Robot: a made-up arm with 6 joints.
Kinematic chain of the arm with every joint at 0, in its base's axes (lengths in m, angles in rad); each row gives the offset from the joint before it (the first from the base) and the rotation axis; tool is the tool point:
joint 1: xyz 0 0 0.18 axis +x
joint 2: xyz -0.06 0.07 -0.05 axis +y
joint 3: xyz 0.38 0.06 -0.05 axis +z
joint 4: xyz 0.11 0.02 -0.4 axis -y
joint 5: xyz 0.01 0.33 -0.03 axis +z
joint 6: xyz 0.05 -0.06 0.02 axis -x
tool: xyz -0.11 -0.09 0
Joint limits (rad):
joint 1: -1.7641..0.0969
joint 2: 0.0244..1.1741
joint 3: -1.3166..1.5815
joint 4: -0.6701..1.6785
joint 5: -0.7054..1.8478
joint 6: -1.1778..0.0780
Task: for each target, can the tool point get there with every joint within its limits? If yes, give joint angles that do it. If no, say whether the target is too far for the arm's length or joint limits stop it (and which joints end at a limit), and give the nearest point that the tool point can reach.
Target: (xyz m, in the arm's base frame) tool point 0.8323 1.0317 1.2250
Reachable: no: too far | nearest point 0.4733 0.4894 -0.1204 | short by 1.494 m
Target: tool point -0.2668 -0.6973 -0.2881
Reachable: yes | joints -1.3436 1.0746 -0.3556 0.8379 -0.1339 -0.4125
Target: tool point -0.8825 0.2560 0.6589
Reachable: no: joint limits stop it (at a limit: joint 1, joint 2, joint 3, joint 4, joint 5) | nearest point -0.5705 0.3851 -0.0961 | short by 0.827 m
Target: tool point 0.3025 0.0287 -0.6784
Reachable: yes | joints -0.4086 0.4316 -0.0911 0.1618 1.2951 -0.8348
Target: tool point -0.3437 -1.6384 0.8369
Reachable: no: too far | nearest point -0.2179 -0.9670 0.3804 | short by 0.822 m
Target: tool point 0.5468 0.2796 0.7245
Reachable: no: joint limits stop it (at a limit: joint 1, joint 2, joint 3) | nearest point 0.6556 -0.3889 0.2661 | short by 0.818 m
